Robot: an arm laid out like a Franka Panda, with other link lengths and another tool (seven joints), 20 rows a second.
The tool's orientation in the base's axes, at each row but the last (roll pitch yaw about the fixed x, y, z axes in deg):
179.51, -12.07, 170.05
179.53, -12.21, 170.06
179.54, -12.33, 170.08
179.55, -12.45, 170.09
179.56, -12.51, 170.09
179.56, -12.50, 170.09
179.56, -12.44, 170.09
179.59, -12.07, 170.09
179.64, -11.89, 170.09
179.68, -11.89, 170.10
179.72, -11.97, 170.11
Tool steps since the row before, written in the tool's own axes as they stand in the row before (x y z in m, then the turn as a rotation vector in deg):
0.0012, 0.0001, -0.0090, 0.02, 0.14, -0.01
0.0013, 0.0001, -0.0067, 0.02, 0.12, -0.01
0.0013, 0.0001, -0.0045, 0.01, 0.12, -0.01
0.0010, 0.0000, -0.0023, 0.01, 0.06, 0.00
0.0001, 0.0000, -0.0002, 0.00, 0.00, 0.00
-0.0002, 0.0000, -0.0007, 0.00, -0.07, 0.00
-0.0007, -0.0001, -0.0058, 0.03, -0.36, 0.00
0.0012, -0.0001, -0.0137, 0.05, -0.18, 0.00
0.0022, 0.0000, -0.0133, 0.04, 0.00, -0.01
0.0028, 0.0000, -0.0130, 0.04, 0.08, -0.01
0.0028, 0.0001, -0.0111, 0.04, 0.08, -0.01
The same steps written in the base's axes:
0.0007, -0.0001, 0.0091, 0.01, 0.14, 0.02
0.0002, 0.0000, 0.0068, 0.00, 0.12, 0.01
-0.0003, 0.0001, 0.0047, 0.01, 0.12, 0.01
-0.0005, 0.0001, 0.0025, 0.00, 0.06, 0.00
-0.0001, 0.0000, 0.0002, 0.00, 0.00, 0.00
0.0003, -0.0001, 0.0006, -0.01, -0.07, 0.00
0.0019, -0.0005, 0.0055, -0.09, -0.35, 0.00
0.0016, -0.0005, 0.0136, -0.08, -0.17, 0.01
0.0006, -0.0002, 0.0135, -0.04, 0.01, 0.02
-0.0001, -0.0001, 0.0133, -0.02, 0.09, 0.02
-0.0004, 0.0001, 0.0114, -0.02, 0.09, 0.02

